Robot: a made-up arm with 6 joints.
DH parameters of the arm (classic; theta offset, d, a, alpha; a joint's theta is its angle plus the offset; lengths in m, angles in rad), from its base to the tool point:
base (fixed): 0 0.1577 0 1.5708
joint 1: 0 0.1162 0.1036 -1.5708
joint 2: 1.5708 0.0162 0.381 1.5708
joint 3: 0.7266 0 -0.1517 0
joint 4: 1.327 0 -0.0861 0
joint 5: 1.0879 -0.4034 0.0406 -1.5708
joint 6: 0.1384 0 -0.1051 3.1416
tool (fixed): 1.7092 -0.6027 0 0
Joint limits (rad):
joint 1: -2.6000..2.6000
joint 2: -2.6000..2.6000
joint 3: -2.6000..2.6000
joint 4: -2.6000..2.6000
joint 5: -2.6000..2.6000
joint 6: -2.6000..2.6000
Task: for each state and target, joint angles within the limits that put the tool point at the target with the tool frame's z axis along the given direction. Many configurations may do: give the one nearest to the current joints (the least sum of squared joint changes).
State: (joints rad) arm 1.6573 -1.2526 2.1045 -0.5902 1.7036 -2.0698
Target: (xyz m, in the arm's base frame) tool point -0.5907 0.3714 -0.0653 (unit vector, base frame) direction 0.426 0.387 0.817
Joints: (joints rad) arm 1.9265 -1.0109 2.6000 0.1253 1.2335 -2.5946
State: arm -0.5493 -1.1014 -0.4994 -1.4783 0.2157 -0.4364
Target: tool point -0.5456 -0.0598 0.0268 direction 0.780 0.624 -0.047
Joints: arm -0.4272 -0.8631 -0.1365 -1.3504 0.2005 -0.0847
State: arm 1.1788 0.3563 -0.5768 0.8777 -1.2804 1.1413
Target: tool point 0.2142 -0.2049 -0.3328 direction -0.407 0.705 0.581
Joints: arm 0.8459 -0.2300 -0.4779 0.7117 -1.0432 1.2588
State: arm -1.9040 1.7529 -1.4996 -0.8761 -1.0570 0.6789
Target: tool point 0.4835 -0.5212 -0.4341 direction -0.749 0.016 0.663
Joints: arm -2.3339 1.9643 -1.5817 -0.7439 -0.8576 0.1832
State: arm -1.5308 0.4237 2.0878 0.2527 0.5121 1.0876
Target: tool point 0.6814 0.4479 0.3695 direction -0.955 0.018 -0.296
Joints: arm -1.2776 -0.3883 2.4962 0.4425 0.2224 0.8635
